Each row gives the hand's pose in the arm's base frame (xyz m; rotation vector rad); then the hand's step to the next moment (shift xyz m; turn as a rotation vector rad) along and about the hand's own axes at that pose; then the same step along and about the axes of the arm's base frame.
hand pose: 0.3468 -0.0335 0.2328 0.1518 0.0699 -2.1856
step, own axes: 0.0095 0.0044 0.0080 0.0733 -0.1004 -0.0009
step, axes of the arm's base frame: -0.0025 -0.0111 0.0067 -0.1238 -0.0008 -0.0114
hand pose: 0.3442 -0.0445 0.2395 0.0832 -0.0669 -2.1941
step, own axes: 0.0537 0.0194 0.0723 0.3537 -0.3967 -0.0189
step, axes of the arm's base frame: -0.0218 -0.0536 0.0717 -0.5252 -0.0555 -0.0626
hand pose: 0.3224 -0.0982 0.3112 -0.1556 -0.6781 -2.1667
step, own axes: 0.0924 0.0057 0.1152 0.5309 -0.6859 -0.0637
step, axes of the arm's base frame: -0.0686 -0.0069 0.1307 -0.8527 -0.0562 -0.1614
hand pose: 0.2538 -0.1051 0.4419 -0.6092 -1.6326 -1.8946
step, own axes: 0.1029 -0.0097 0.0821 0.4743 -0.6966 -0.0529
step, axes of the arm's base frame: -0.0843 0.0698 0.0738 -0.8183 -0.0378 -0.2050
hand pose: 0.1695 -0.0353 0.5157 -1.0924 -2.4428 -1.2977
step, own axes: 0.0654 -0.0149 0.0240 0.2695 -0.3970 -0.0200
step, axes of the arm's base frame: -0.0526 0.0477 0.0055 -0.4639 -0.0141 -0.1234
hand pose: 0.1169 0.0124 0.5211 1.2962 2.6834 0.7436
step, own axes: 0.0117 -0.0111 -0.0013 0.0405 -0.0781 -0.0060
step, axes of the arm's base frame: -0.0158 0.0025 -0.0022 -0.0838 -0.0130 -0.0242
